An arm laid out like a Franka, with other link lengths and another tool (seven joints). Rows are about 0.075 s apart.
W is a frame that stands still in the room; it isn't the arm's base.
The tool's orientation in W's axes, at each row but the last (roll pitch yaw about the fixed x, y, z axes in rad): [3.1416 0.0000 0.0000]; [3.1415 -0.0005 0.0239]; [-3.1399 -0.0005 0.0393]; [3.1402 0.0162 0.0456]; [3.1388 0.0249 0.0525]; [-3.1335 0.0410 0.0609]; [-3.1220 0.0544 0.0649]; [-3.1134 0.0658 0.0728]
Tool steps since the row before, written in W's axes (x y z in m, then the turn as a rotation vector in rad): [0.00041 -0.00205 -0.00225 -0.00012 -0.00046 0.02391]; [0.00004 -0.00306 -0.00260 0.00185 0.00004 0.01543]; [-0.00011 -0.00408 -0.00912 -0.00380 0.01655 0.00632]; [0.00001 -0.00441 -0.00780 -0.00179 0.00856 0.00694]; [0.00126 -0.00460 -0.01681 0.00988 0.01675 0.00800]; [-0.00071 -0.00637 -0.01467 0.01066 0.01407 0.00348]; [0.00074 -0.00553 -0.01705 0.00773 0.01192 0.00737]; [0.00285 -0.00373 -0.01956 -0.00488 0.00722 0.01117]
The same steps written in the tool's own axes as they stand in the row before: [0.00041 0.00205 0.00225 -0.00012 0.00046 -0.02391]; [-0.00003 0.00306 0.00260 0.00186 0.00001 -0.01543]; [-0.00027 0.00409 0.00911 -0.00314 -0.01670 -0.00629]; [-0.00006 0.00440 0.00781 -0.00151 -0.00862 -0.00693]; [0.00144 0.00461 0.01679 0.01054 -0.01619 -0.00831]; [-0.00049 0.00643 0.01465 0.01134 -0.01343 -0.00384]; [0.00131 0.00590 0.01689 0.00807 -0.01154 -0.00760]; [0.00385 0.00447 0.01923 -0.00507 -0.00786 -0.01064]
